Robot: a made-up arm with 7 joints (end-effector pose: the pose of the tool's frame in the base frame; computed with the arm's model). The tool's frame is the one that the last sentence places.
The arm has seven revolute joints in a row. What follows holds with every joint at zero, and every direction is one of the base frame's. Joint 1 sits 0.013 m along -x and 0.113 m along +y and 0.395 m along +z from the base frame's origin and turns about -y. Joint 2 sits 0.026 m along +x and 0.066 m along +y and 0.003 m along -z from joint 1 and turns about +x. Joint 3 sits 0.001 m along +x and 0.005 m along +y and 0.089 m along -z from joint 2 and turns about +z. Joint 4 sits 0.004 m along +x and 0.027 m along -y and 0.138 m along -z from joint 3 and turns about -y. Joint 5 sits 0.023 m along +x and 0.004 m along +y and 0.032 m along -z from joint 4 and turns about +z. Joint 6 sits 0.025 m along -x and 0.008 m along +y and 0.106 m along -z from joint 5 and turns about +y. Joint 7 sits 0.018 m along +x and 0.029 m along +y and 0.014 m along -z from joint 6 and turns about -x. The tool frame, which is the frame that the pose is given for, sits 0.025 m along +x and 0.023 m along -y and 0.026 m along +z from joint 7; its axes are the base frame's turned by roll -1.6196, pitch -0.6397 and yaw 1.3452 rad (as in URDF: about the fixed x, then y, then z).
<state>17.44 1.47 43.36 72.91 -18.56 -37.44 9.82</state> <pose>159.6 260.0 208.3 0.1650 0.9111 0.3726 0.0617</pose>
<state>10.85 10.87 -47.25 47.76 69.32 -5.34 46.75</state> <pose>132.2 187.3 100.0 0.7682 0.5323 -0.3557 0.0035</pose>
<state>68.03 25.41 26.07 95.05 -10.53 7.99 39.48</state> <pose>152.9 310.6 472.0 0.2353 0.7652 0.5514 0.2347</pose>
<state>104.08 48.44 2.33 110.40 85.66 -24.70 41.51</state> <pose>93.6 328.2 556.9 0.3366 -0.0028 0.5899 0.7340</pose>
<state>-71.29 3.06 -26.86 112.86 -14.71 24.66 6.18</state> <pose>-99.7 127.4 232.0 -0.6602 -0.5497 0.1611 0.4858</pose>
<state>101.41 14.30 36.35 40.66 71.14 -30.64 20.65</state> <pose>250.8 288.8 540.6 0.0927 0.4464 -0.1538 0.8767</pose>
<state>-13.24 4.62 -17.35 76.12 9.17 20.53 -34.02</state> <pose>108.1 136.5 122.6 -0.3286 -0.8267 -0.0227 0.4562</pose>
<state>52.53 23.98 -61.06 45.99 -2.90 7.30 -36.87</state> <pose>296.6 185.6 254.0 -0.2516 -0.7308 -0.5985 0.2108</pose>
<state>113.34 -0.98 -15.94 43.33 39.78 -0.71 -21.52</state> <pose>211.4 139.0 646.0 0.3822 0.7717 0.0963 0.4992</pose>
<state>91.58 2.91 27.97 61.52 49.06 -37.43 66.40</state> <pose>272.9 245.6 497.8 0.2486 0.3458 0.4138 0.8046</pose>
